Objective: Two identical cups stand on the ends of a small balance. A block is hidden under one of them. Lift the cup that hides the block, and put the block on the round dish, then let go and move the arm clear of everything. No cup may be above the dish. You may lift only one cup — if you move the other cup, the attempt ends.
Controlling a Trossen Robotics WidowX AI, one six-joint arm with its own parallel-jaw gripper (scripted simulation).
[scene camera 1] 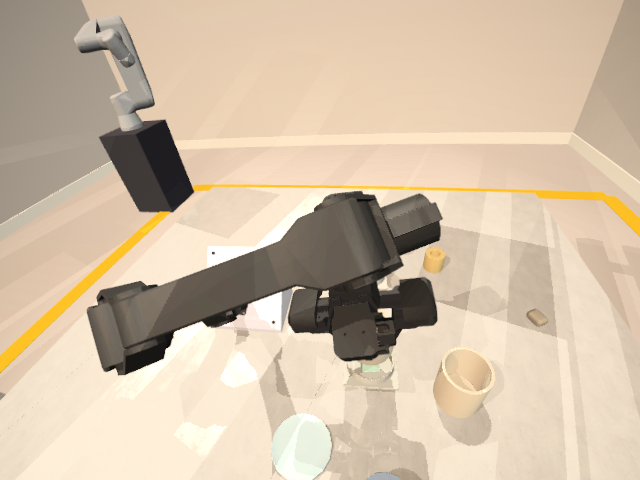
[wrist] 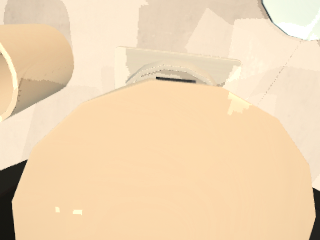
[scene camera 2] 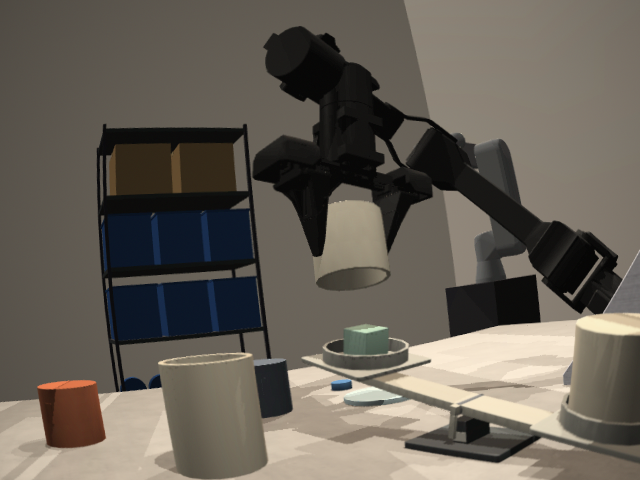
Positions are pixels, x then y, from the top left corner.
Scene:
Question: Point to a balance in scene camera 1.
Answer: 387, 378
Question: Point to a pale green block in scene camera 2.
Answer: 365, 339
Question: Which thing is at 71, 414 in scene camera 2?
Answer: An orange cylinder.

